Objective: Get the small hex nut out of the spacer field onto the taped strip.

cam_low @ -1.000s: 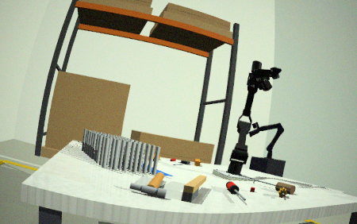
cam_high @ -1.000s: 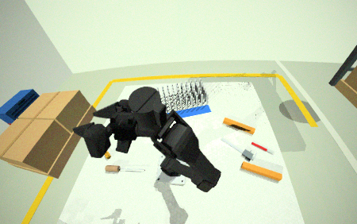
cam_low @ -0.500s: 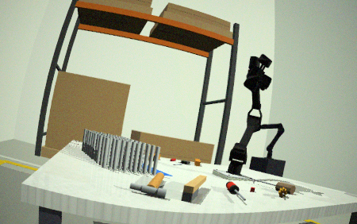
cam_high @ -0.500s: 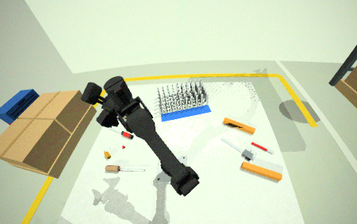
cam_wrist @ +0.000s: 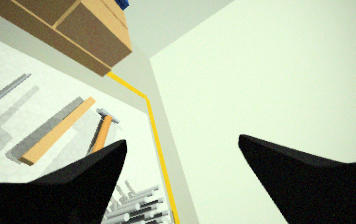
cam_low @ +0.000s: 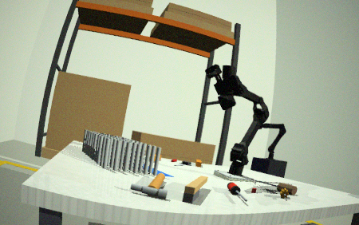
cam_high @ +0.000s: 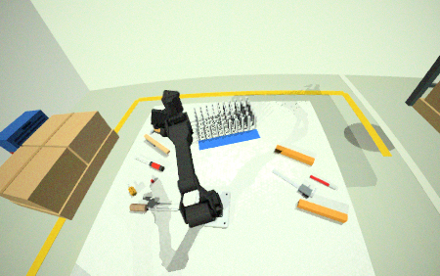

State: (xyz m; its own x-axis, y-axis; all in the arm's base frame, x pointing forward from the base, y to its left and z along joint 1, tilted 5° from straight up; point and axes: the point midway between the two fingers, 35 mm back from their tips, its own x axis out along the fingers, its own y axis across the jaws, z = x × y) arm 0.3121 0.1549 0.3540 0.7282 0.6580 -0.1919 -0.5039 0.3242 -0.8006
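Right now my gripper tip is 370 mm above the tiny red piece, 170 mm to the right of it and 150 mm past it. Also, from my gripper tip: red screwdriver: 760 mm to the right, 370 mm below, 230 mm behind; tool with thin metal rod: 360 mm below, 310 mm behind, 90 mm to the left; blue taped strip: 370 mm below, 270 mm to the right, 130 mm ahead.
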